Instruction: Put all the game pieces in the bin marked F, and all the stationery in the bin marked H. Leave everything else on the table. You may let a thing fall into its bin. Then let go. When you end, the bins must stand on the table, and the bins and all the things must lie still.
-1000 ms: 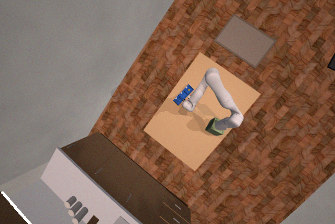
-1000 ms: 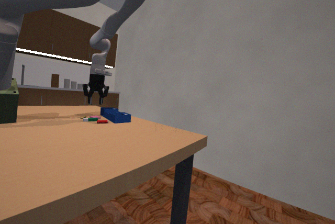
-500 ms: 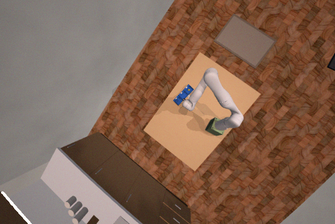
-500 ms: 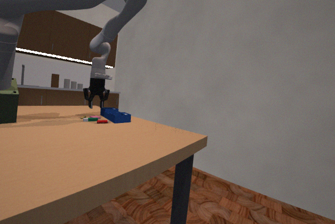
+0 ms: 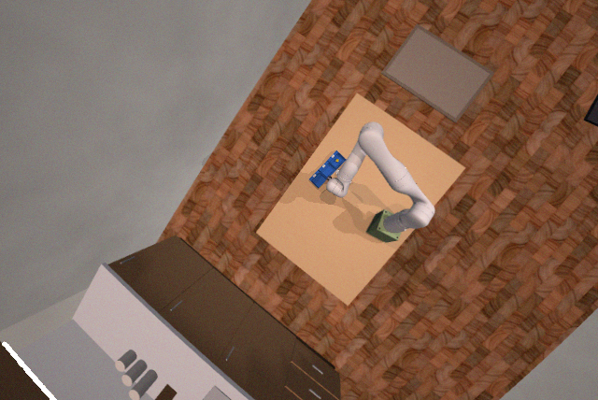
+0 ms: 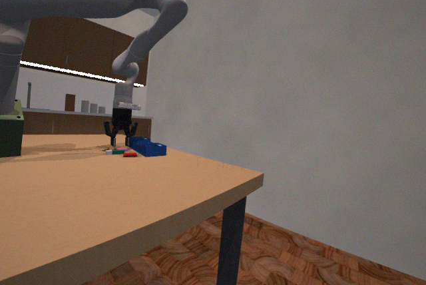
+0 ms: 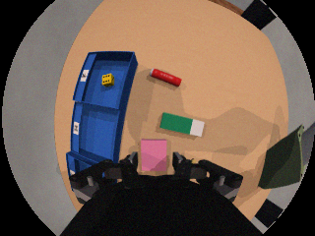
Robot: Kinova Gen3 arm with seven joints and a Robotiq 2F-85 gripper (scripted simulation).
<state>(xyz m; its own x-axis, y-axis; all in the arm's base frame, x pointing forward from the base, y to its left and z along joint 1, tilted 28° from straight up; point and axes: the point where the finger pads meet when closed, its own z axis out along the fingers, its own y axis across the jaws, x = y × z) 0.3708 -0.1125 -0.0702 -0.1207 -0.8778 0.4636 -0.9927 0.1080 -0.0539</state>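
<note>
Right now the pink block is 30 mm below my hand. The rest, counted from my hand: green piece 50 mm behind, 40 mm to the right, 30 mm below; then red piece 30 mm behind, 120 mm to the right, 30 mm below; then thin golden thing 40 mm behind, 30 mm to the left, 30 mm below.
</note>
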